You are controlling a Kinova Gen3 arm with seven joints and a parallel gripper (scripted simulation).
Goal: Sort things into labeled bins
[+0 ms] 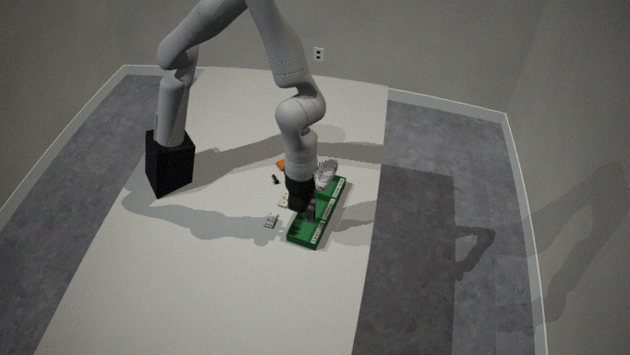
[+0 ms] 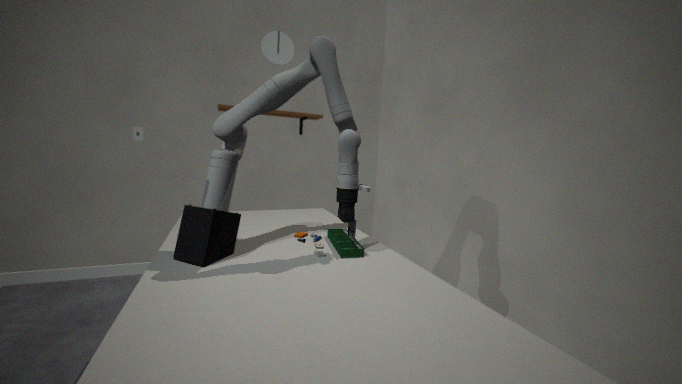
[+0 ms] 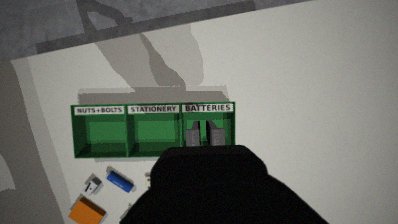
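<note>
The green three-part bin lies 70 mm to the left of my hand, 60 mm below it and 10 mm ahead of it. Also, from my hand: black bolt: 170 mm to the left, 130 mm behind, 70 mm below; then grey piece: 220 mm to the left, 70 mm below, 70 mm behind; then blue battery: 170 mm to the left, 70 mm below, 70 mm behind.
</note>
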